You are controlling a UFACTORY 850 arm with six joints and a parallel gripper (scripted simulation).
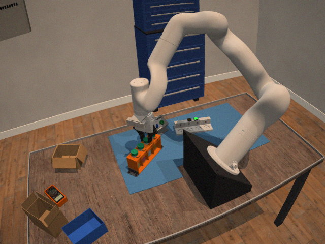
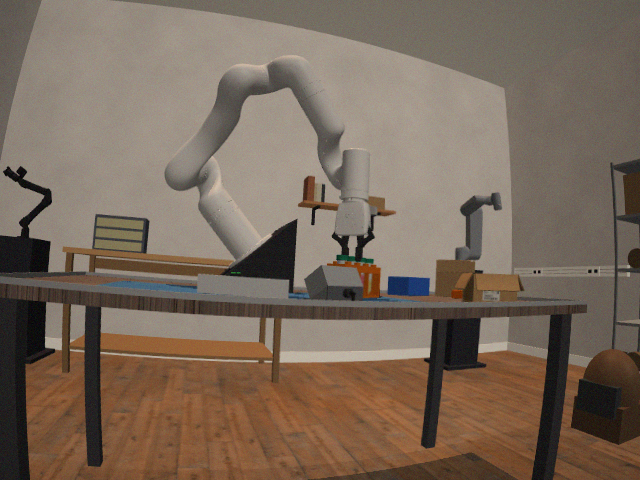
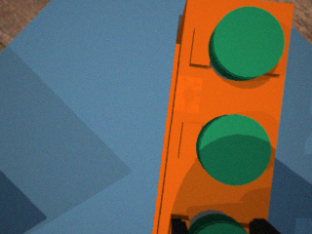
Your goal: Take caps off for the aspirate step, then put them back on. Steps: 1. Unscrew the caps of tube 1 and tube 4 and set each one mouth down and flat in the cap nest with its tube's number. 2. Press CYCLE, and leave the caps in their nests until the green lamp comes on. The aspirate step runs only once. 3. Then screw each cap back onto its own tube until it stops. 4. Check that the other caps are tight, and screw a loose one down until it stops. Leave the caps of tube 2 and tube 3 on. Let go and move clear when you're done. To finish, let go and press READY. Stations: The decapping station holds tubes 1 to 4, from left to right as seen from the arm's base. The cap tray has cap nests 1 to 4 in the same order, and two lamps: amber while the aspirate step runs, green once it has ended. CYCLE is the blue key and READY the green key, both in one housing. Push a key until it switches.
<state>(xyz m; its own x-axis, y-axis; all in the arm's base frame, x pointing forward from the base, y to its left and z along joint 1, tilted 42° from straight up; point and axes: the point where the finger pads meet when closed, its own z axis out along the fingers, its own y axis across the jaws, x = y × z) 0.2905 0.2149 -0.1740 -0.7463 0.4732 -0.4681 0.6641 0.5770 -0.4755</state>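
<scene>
Now: the green key 18 cm ahead of my hand, 14 cm to the right of it and 6 cm below it. Round my hand: blue key 16 cm ahead, 9 cm to the right, 6 cm below; grey key housing 18 cm ahead, 11 cm to the right, 8 cm below; multimeter 14 cm behind, 53 cm to the left, 12 cm below.
</scene>
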